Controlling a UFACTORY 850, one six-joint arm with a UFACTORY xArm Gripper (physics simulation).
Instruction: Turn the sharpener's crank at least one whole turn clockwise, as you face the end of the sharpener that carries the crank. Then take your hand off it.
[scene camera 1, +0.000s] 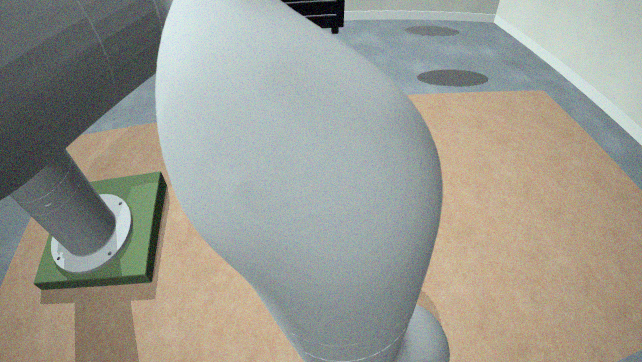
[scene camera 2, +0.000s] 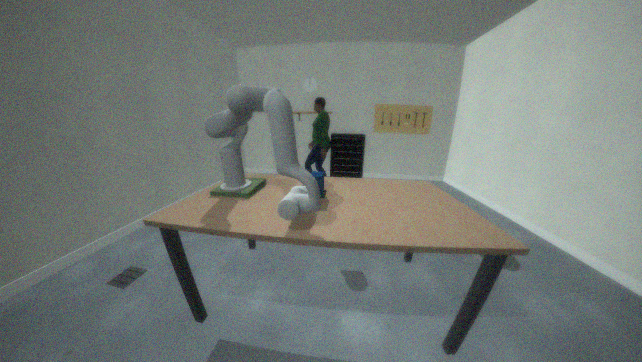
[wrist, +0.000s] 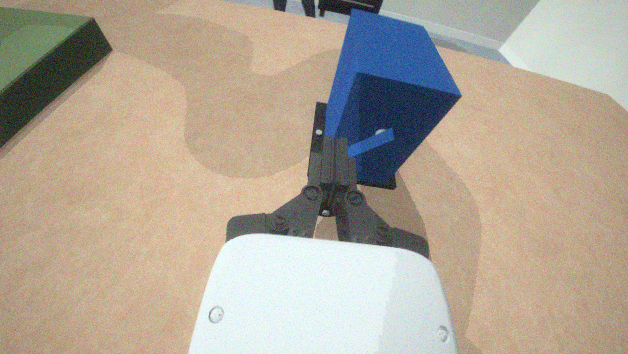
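Observation:
The blue sharpener (scene camera 2: 318, 179) (wrist: 400, 55) stands upright on a black base plate (wrist: 320, 117); scene camera 1 does not show it. In the wrist view its blue crank arm (wrist: 372, 142) slants down-left from the pale hub, across the dark blue end face, and passes behind my fingers. My gripper (wrist: 331, 150) is shut and empty, its fingertips over the left edge of that face. A dark round end with a pale dot, seemingly the crank's knob (wrist: 325, 212), shows between the finger links. The fingers hide the rest, so I cannot tell whether they touch it.
The arm stands on a green slab (scene camera 1: 142, 240) (scene camera 2: 257, 186) (wrist: 50, 42) on the wooden table (scene camera 1: 525, 175) (scene camera 2: 390, 210) (wrist: 125, 250). A person (scene camera 2: 321, 131) in green stands beyond the table, beside a black cabinet (scene camera 1: 327, 12) (scene camera 2: 347, 156) (wrist: 350, 6). My arm covers much of scene camera 1.

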